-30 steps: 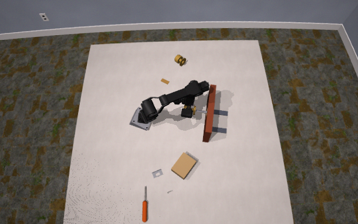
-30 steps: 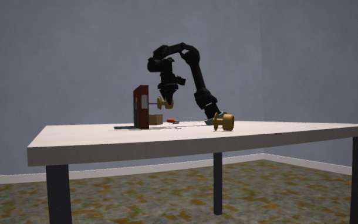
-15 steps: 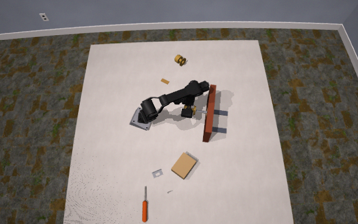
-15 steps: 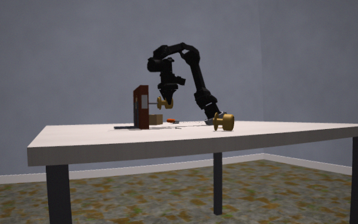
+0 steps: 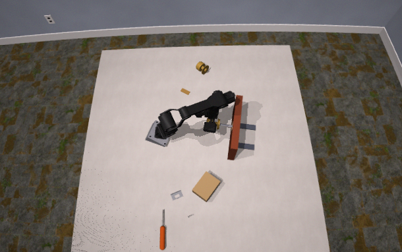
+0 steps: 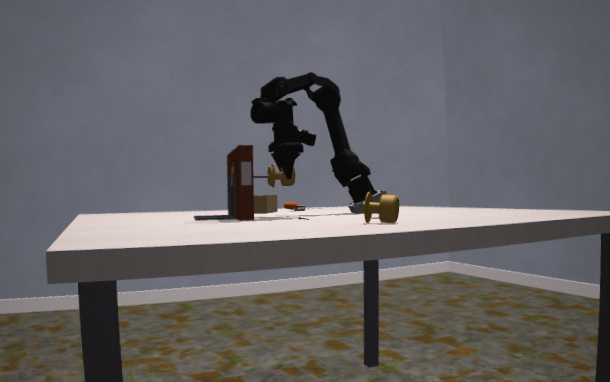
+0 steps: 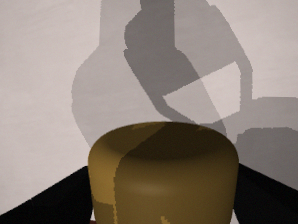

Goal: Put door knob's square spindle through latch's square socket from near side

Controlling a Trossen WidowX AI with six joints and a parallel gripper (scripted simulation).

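Right now the grey latch socket is 130 mm ahead of my hand, 30 mm below it and 20 mm to the right of it. Round my hand: red-brown wooden door slab: 130 mm ahead, 40 mm below, 20 mm to the right; then grey latch plate: 150 mm ahead, 130 mm to the left, 30 mm below; then tan plate: 260 mm to the left, 150 mm behind, 140 mm below.
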